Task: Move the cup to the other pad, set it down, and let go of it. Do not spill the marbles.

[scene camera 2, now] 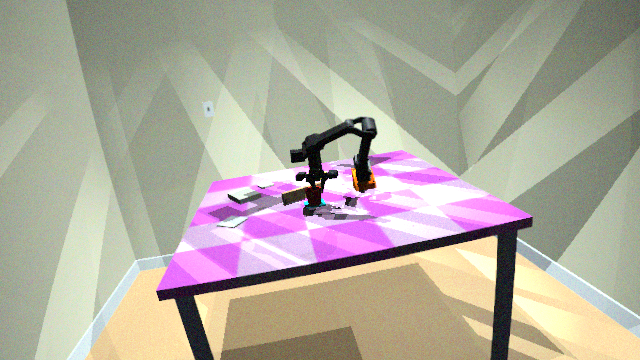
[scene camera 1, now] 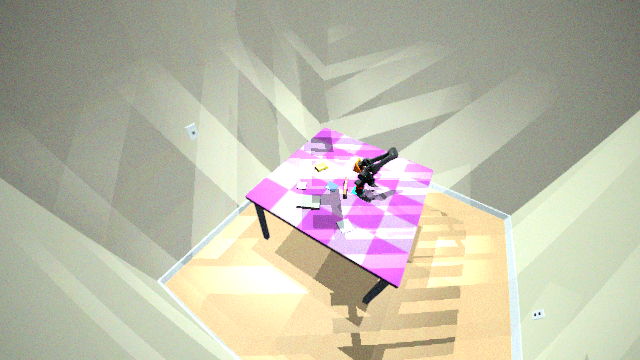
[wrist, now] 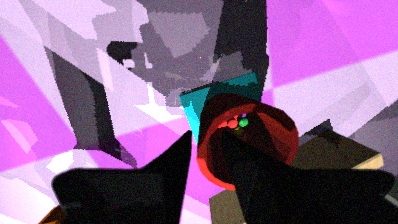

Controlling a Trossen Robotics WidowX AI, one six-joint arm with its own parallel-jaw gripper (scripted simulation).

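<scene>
There's a cup [wrist: 271, 130] that I can see, and my own gripper [wrist: 206, 135] is visible too.
</scene>
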